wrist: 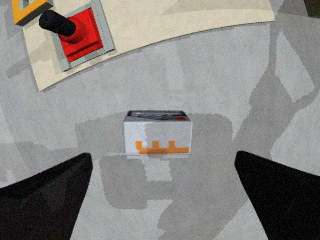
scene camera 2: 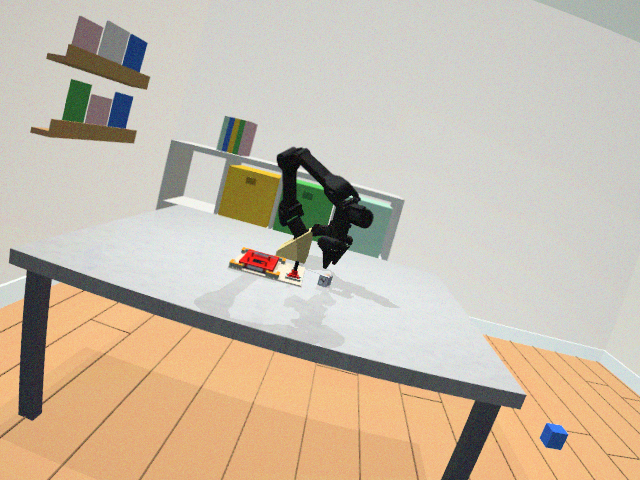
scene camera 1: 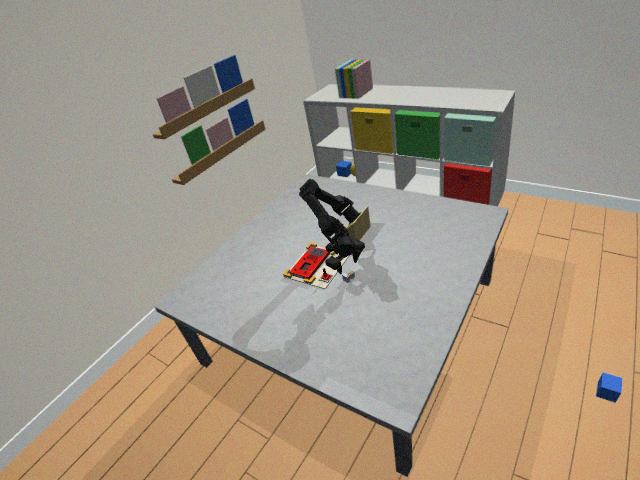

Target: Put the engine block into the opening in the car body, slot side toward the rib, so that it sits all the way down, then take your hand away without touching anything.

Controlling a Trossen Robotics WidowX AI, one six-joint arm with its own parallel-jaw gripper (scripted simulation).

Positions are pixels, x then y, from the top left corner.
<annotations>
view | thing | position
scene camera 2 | my gripper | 329, 266
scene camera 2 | beige base plate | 282, 269
</annotations>
